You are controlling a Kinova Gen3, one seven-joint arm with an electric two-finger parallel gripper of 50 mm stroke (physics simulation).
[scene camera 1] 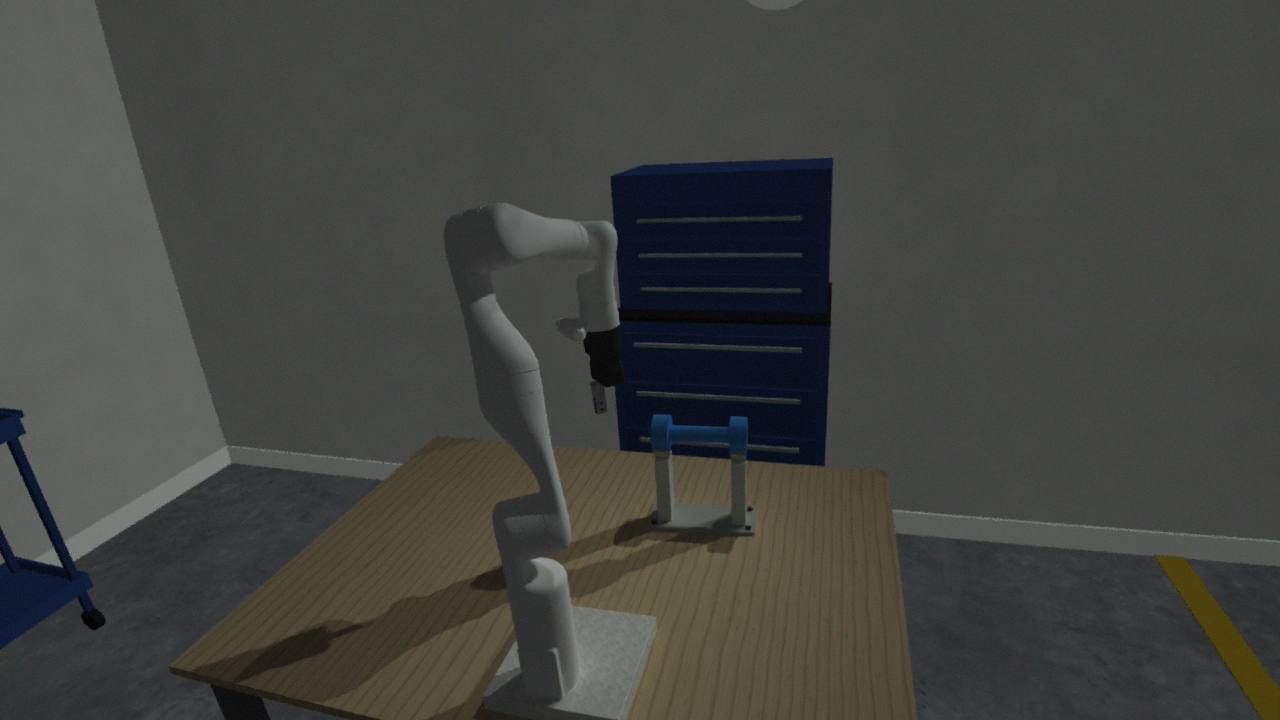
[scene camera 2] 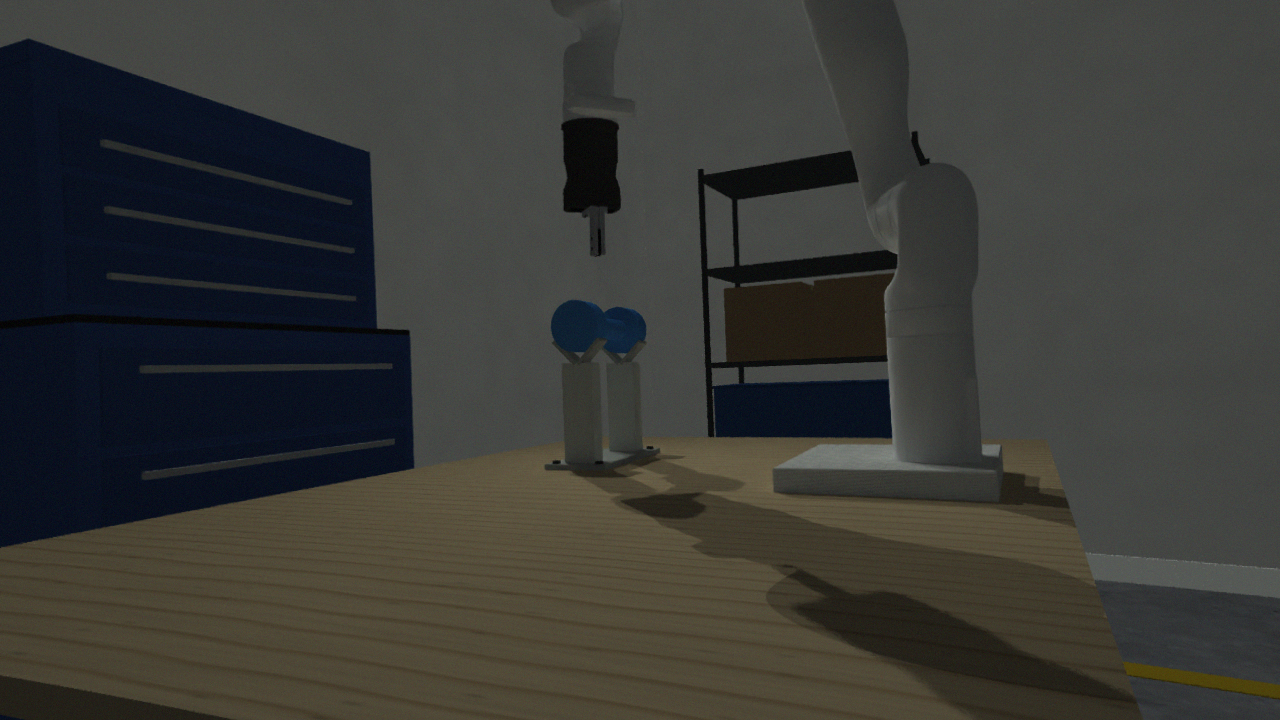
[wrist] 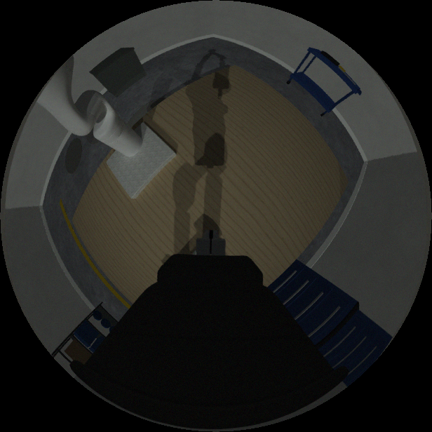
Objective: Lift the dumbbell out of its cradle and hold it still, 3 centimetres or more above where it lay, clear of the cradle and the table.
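Frame: origin at the arm's base, x down, y right, z back, level; metres.
Seen in the pictures: gripper, between the fingertips: [scene camera 1: 601,411] [scene camera 2: 597,255]; arm's base, origin of its link: [scene camera 1: 552,675] [scene camera 2: 936,458].
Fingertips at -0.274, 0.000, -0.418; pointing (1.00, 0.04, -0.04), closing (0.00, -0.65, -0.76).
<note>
Pixels of each thing's top centre, then the offset from my fingertips to it, as dx, dy, dz. Level surfaces: height alone.
- blue dumbbell, centre of its top: [scene camera 2: 600,304] [scene camera 1: 699,417] +0.048, +0.189, -0.086
- cradle, centre of its top: [scene camera 2: 602,340] [scene camera 1: 700,442] +0.107, +0.189, -0.086
- table, height of its surface: dx +0.304
The blue dumbbell [scene camera 1: 700,435] [scene camera 2: 579,325] lies level in its cradle, its two round ends resting in the V-shaped tops of the posts. The cradle [scene camera 1: 663,488] [scene camera 2: 581,411] is pale, with two upright posts on a flat base plate on the table [scene camera 1: 787,608] [scene camera 2: 447,573]. My gripper [scene camera 1: 599,411] [scene camera 2: 597,254] [wrist: 210,237] is shut and empty, fingertips together. It hangs above the dumbbell's height; in scene camera 1 it appears left of the dumbbell, in scene camera 2 above it. The dumbbell does not show in the wrist view, where the black gripper body hides the lower middle.
The arm's base stands on a white plate [scene camera 1: 617,640] [scene camera 2: 886,474] [wrist: 135,175]. A blue drawer cabinet [scene camera 1: 725,192] [scene camera 2: 214,304] stands beyond the table. A shelf rack [scene camera 2: 703,232] with boxes and a blue cart [scene camera 1: 40,501] [wrist: 312,92] stand away from the table.
</note>
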